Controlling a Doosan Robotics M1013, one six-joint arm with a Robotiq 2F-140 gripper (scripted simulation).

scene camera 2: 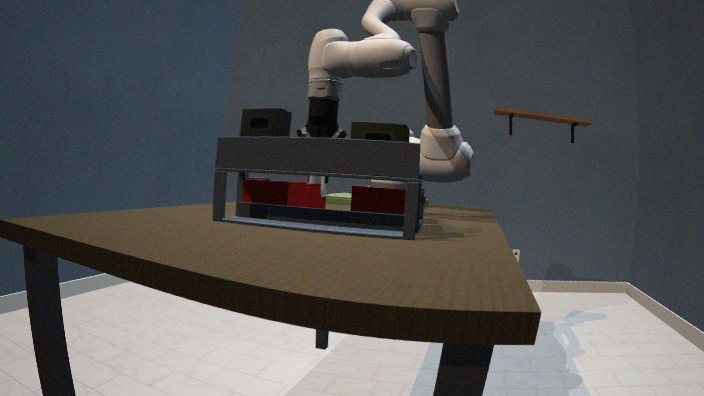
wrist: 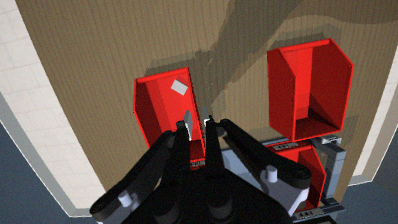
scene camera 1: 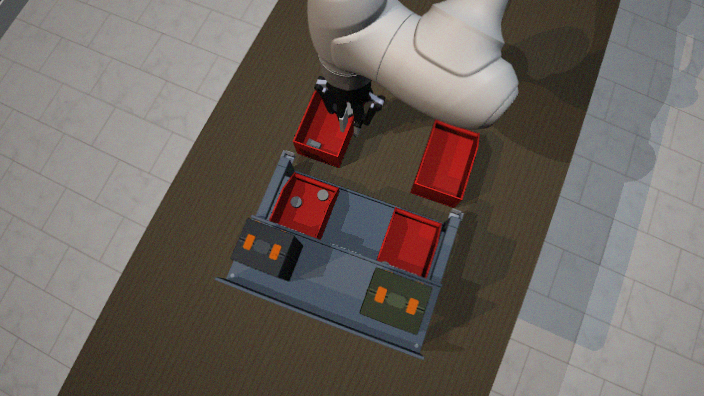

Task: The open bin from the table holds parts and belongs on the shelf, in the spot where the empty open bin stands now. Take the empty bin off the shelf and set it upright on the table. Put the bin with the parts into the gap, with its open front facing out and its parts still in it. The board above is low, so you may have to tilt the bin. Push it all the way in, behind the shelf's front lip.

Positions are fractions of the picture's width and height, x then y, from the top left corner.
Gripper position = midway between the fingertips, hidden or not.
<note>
In view: the gripper (scene camera 1: 0.50, 0.32), a green case (scene camera 2: 0.51, 0.33) and a black case (scene camera 1: 0.37, 0.62).
The black case also shows in scene camera 2 (scene camera 2: 0.38, 0.31). The gripper is seen too in the wrist view (wrist: 0.50, 0.51). The wrist view misses the black case: it is out of frame.
</note>
